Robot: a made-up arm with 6 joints. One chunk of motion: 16 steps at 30 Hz.
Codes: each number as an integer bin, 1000 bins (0 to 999) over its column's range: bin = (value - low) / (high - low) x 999, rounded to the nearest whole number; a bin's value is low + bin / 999 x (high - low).
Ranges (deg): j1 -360.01..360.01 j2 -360.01..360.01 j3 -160..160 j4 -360.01..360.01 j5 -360.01..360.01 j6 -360.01..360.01
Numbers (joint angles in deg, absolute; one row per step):
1: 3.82 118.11 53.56 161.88 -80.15 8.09
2: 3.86 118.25 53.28 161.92 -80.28 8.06
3: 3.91 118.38 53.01 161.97 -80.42 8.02
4: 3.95 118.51 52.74 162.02 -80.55 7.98
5: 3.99 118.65 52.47 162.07 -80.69 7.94
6: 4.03 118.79 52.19 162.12 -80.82 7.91
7: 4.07 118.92 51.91 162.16 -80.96 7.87
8: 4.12 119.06 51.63 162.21 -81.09 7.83
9: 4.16 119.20 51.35 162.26 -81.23 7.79
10: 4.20 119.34 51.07 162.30 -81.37 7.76
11: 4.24 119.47 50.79 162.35 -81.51 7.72
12: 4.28 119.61 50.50 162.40 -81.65 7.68
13: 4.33 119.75 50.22 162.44 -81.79 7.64
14: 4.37 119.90 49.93 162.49 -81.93 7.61
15: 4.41 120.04 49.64 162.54 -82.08 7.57
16: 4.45 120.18 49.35 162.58 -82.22 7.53
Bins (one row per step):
1: 505 663 667 724 388 511
2: 505 664 666 724 388 511
3: 505 664 665 724 388 511
4: 505 664 664 724 388 511
5: 505 664 663 724 388 511
6: 505 664 662 724 387 510
7: 505 664 662 724 387 510
8: 505 665 661 725 387 510
9: 505 665 660 725 387 510
10: 505 665 659 725 387 510
11: 505 665 658 725 386 510
12: 505 665 657 725 386 510
13: 506 666 656 725 386 510
14: 506 666 655 725 386 510
15: 506 666 654 725 386 510
16: 506 666 654 725 385 510

